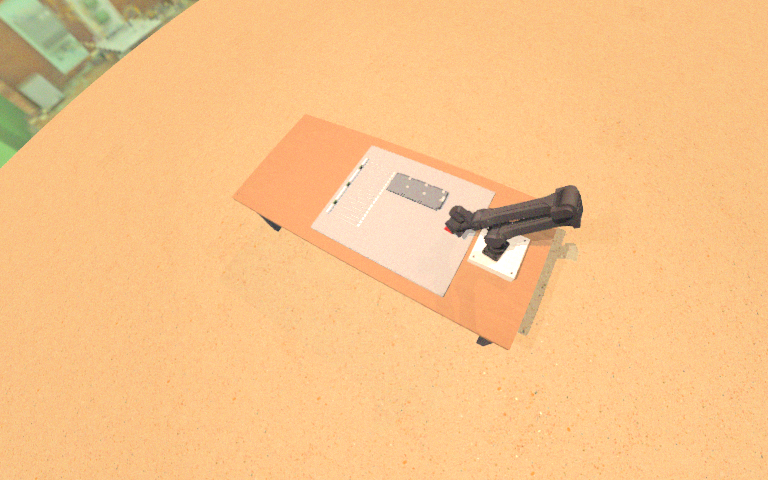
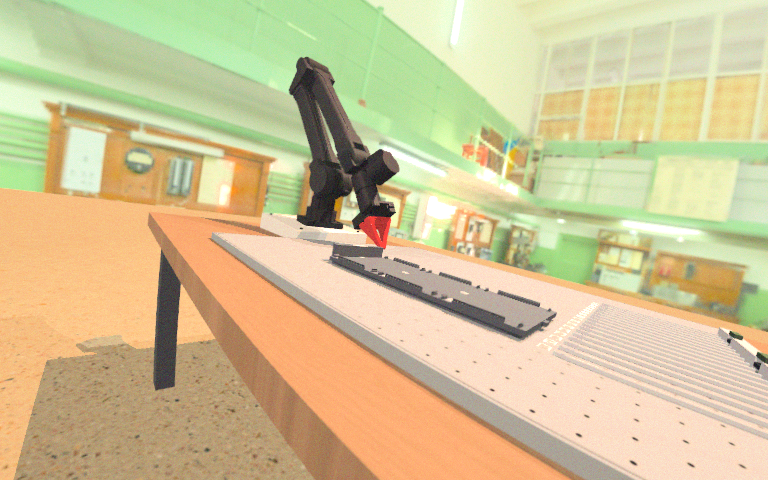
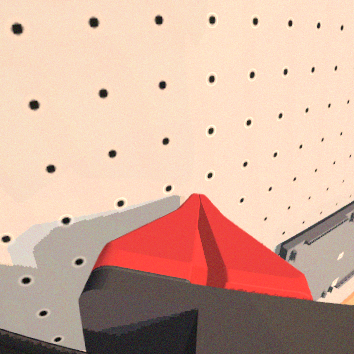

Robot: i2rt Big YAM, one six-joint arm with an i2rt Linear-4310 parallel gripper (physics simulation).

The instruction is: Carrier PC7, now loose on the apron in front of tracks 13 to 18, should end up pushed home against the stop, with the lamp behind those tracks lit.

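Where they show: gripper, fingertip midpoint: (image 1: 445,228) (image 3: 195,204); arm's base, origin of the base link: (image 1: 495,248) (image 2: 319,224).
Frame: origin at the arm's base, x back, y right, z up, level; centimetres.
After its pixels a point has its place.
Note:
Carrier PC7 (image 1: 417,191) {x -51.3, y 3.7, z -1.8 cm} (image 2: 464,300) {x -60.3, y 6.1, z -1.8 cm} (image 3: 325,260) {x -44.2, y 4.4, z -1.8 cm} is a long dark grey tray with a raised end plate (image 2: 356,250) {x -37.5, y 8.2, z -0.6 cm}. It lies flat on the perforated board (image 1: 396,249) {x -38.3, y -29.4, z -2.8 cm} (image 2: 509,367) {x -71.5, y 13.9, z -2.8 cm} (image 3: 125,120) {x -22.7, y -9.4, z -2.8 cm}, its front end near the white marks at one end of the tracks (image 1: 356,195) (image 2: 668,350). Its raised end faces the arm's side. My gripper (image 1: 448,229) {x -26.0, y -5.6, z -1.6 cm} (image 2: 384,246) {x -26.0, y -5.6, z -1.6 cm} (image 3: 195,204) {x -26.0, y -5.6, z -1.6 cm} is shut and empty. Its red fingertips hang over the board beyond the raised end and off to one side, apart from the carrier. The small dark green lamps (image 2: 735,335) {x -83.6, y -28.0, z -0.8 cm} look unlit. Track numbers are unreadable.
A white bar (image 1: 342,193) {x -84.4, y -22.7, z -1.6 cm} (image 2: 741,349) {x -84.4, y -22.8, z -1.7 cm} with the lamps crosses the tracks' far end. The arm stands on a white base plate (image 1: 504,266) {x 8.2, y -5.5, z 0.8 cm} (image 2: 277,225) {x -0.8, y 12.4, z -1.7 cm} beside the board. The wooden table (image 1: 288,164) {x -132.3, y -27.5, z -4.1 cm} (image 2: 271,350) {x -62.5, y 28.4, z -4.1 cm} extends past the board.

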